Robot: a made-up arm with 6 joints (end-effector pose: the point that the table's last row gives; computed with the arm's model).
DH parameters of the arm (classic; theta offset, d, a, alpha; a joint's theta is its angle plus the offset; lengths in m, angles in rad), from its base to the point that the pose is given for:
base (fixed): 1.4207 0 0.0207 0
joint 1: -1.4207 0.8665 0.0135 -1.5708
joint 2: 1.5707 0 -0.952 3.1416
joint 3: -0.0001 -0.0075 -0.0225 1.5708
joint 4: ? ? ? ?
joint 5: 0 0.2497 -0.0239 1.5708
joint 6: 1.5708 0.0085 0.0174 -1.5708
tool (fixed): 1.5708 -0.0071 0 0
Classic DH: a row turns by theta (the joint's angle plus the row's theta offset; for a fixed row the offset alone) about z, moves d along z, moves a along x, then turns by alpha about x.
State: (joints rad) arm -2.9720 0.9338 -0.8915 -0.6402 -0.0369 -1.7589
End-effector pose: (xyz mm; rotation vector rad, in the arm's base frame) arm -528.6 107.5 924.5 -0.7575 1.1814 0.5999
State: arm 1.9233 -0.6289 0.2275 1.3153 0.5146 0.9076
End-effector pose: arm 196.8 -336.3 2230.9 -0.3295 -2.2447 0.1401
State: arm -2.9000 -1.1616 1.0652 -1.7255 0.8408 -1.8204
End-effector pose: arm 1022.3 201.5 1813.3 0.0656 -0.8229 1.1821
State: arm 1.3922 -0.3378 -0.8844 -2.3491 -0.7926 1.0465
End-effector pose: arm -162.3 162.7 1313.4 0.9952 1.3264 1.5808
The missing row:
joint 4: 0 -0.5679 0.0236 -1.5708
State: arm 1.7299 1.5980 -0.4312 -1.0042 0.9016 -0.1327
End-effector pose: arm 35.0 562.3 440.8 -0.5594 0.7511 0.4823
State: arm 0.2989 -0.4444 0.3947 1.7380 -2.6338 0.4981
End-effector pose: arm -212.1 -34.8 2360.0 -0.1879 1.6171 -1.2928
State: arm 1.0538 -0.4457 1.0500 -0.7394 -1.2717 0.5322
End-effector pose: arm 70.9 -235.7 2302.3 -0.1307 -0.5899 1.6740
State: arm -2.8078 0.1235 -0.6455 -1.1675 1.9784 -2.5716
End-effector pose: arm -375.7 -61.3 1279.3 -1.3933 -2.0769 -0.0997
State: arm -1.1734 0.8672 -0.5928 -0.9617 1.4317 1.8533
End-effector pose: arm 129.1 -577.1 939.2 -0.9242 1.7879 -1.4128
